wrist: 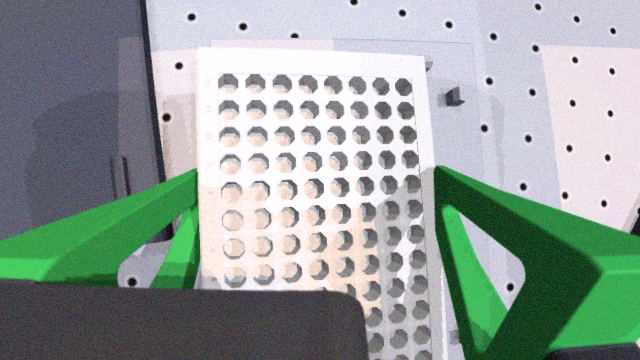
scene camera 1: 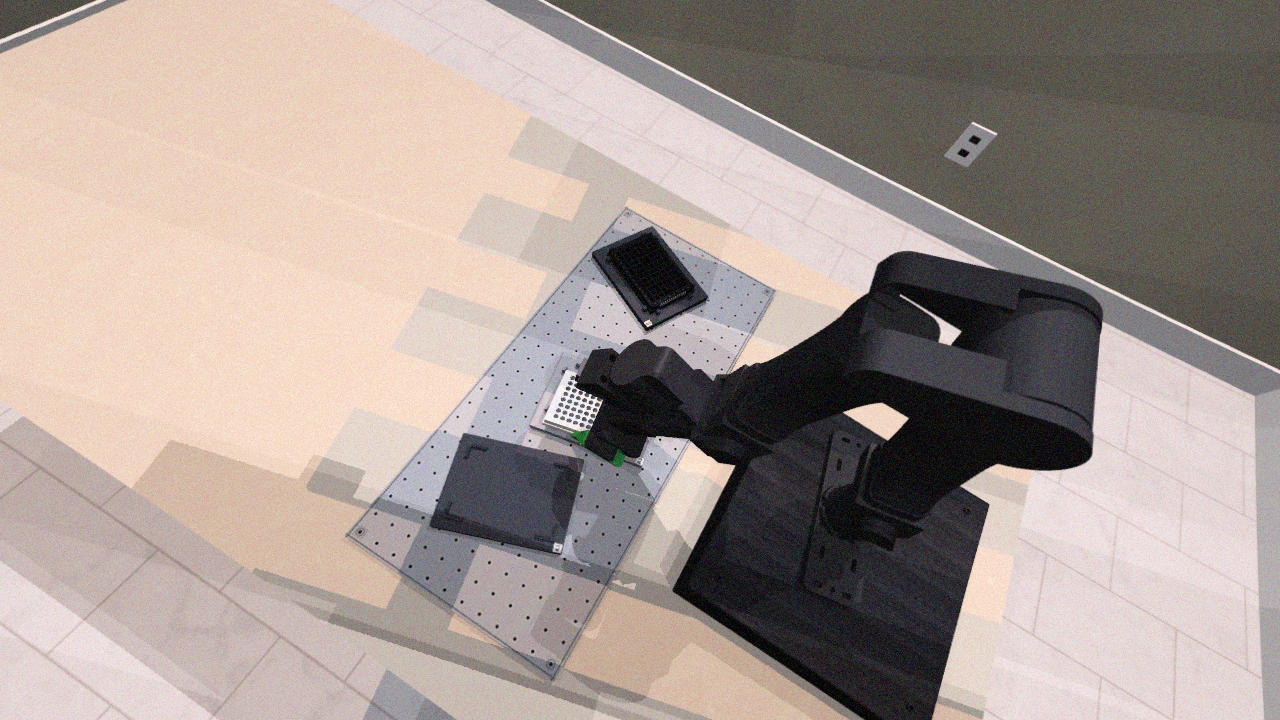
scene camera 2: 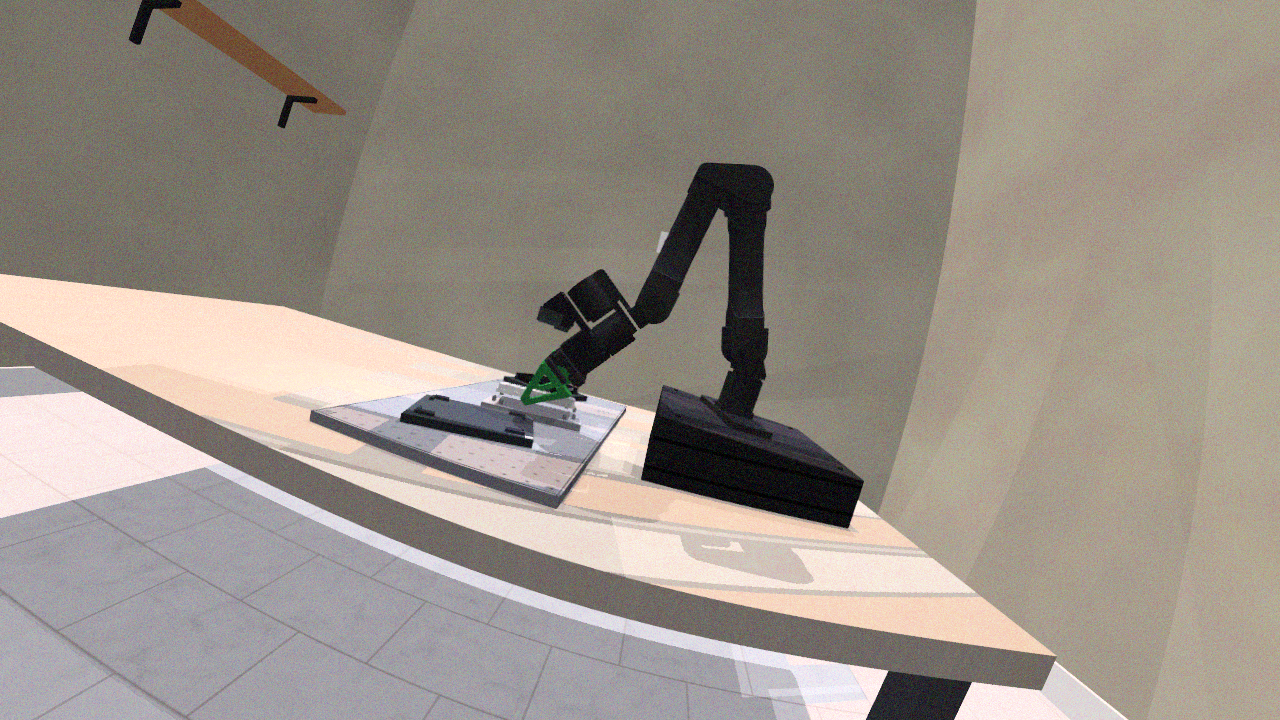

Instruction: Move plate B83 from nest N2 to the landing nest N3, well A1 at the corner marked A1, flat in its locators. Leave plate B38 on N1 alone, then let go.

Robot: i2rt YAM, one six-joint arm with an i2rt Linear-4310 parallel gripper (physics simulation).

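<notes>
The white well plate B83 (scene camera 1: pixel 570 410) (wrist: pixel 313 134) is over the light grey nest N2 (wrist: pixel 457 134) in the middle of the perforated board (scene camera 1: pixel 536 609) (scene camera 2: pixel 536 470). My gripper (scene camera 1: pixel 600 447) (scene camera 2: pixel 543 383) (wrist: pixel 320 180) is shut on it, with one green finger pressed on each long side. The plate seems raised a little above the nest and hides part of it. The dark landing nest N3 (scene camera 1: pixel 506 492) (scene camera 2: pixel 469 419) (wrist: pixel 66 111) lies just beside it, at the near end of the board. The black plate B38 (scene camera 1: pixel 649 269) sits on N1 at the far end.
A small grey locator block (wrist: pixel 453 96) of N2 shows past the plate's right edge. The arm's black base (scene camera 1: pixel 832 573) (scene camera 2: pixel 752 456) stands right of the board. A wooden shelf (scene camera 2: pixel 242 53) hangs on the back wall.
</notes>
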